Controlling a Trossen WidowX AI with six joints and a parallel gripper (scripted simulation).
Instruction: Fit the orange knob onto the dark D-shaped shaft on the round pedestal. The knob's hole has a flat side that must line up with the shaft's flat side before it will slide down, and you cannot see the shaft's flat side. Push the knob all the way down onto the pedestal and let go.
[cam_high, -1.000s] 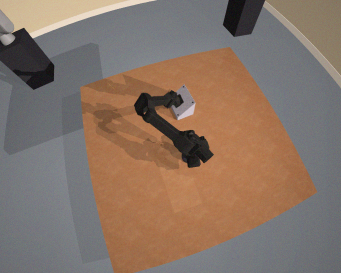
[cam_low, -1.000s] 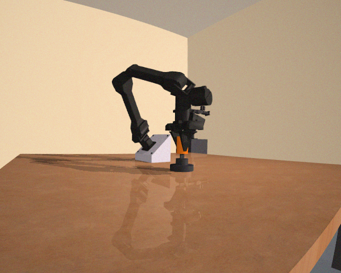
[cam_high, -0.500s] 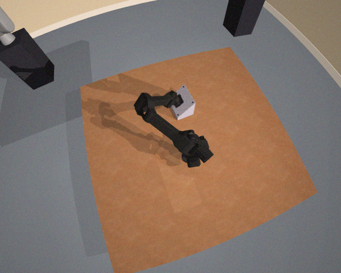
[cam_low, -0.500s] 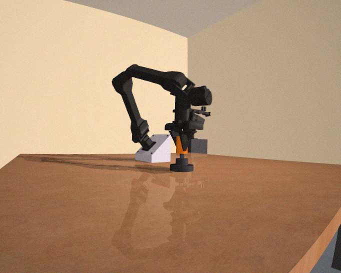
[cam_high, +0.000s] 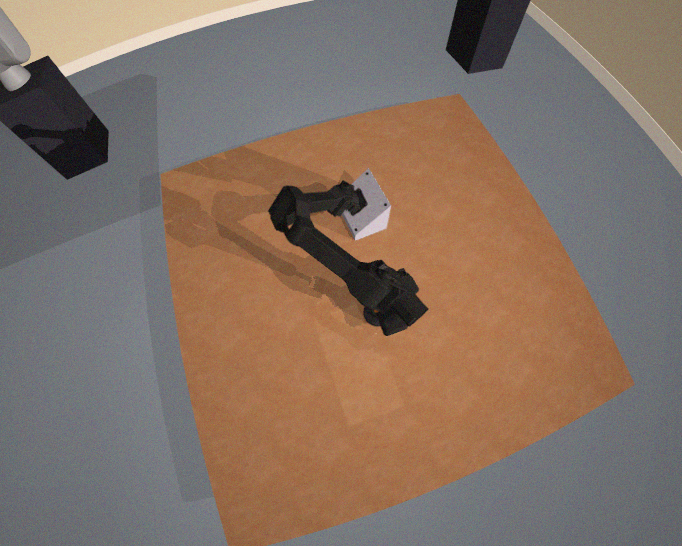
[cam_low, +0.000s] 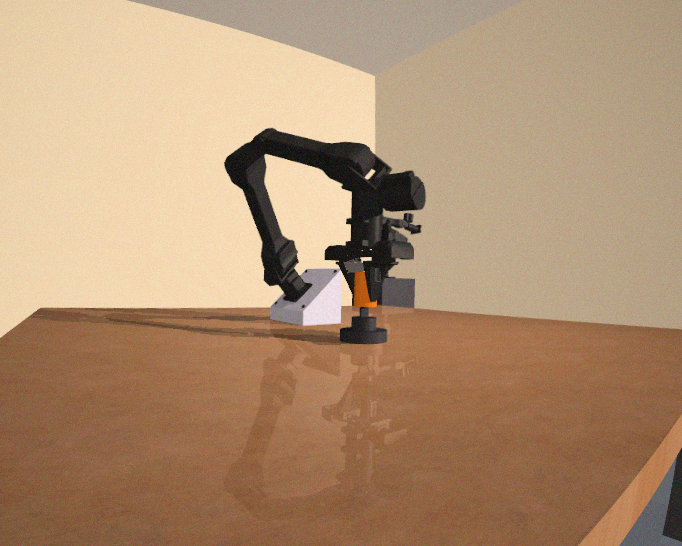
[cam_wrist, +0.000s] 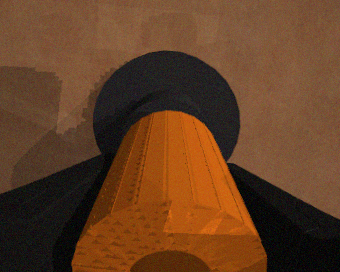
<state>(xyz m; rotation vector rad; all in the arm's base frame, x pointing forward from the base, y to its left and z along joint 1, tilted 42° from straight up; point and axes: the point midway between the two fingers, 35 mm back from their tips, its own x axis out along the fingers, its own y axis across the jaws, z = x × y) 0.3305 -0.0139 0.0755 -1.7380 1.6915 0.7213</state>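
The orange knob lies 20 mm above my gripper tip. The rest, counted from my gripper tip: dark round pedestal: 40 mm below.
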